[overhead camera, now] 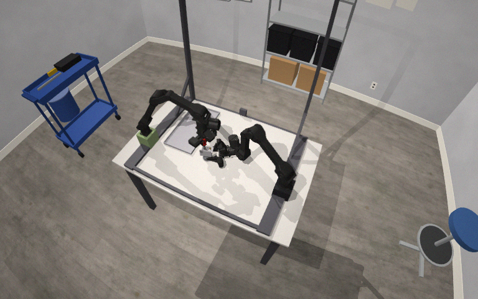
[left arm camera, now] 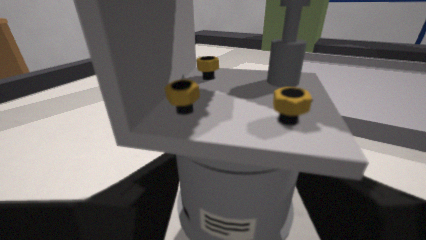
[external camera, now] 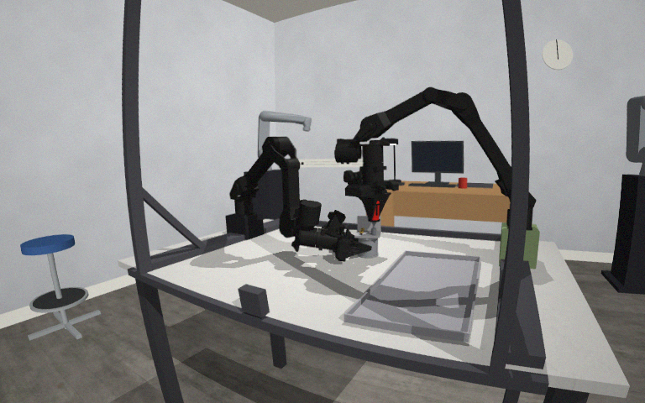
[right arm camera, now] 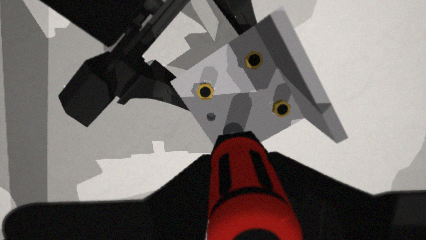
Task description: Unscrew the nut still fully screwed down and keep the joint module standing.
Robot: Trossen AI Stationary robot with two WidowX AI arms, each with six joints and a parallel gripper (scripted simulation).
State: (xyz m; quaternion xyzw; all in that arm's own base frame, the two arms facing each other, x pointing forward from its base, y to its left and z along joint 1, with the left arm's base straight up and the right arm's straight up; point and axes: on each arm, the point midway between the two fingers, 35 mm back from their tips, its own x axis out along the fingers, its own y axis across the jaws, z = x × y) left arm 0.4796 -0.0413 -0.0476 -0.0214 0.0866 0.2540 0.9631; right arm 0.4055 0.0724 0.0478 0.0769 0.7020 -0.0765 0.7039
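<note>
Right now the red-handled nut driver is 3 cm below my right hand. Also, from my right hand: l-shaped bracket 1 cm ahead, 2 cm to the left, 7 cm below; then grey joint module 1 cm ahead, 2 cm to the left, 11 cm below; then shallow grey tray 18 cm behind, 19 cm to the right, 14 cm below.
Right now the grey joint module is 3 cm to the right of my left hand and 1 cm ahead of it. The rest, counted from my left hand: l-shaped bracket (4 cm above, 3 cm to the right, 1 cm ahead); red-handled nut driver (8 cm above, 5 cm to the right); shallow grey tray (24 cm to the right, 17 cm behind, 3 cm below).
</note>
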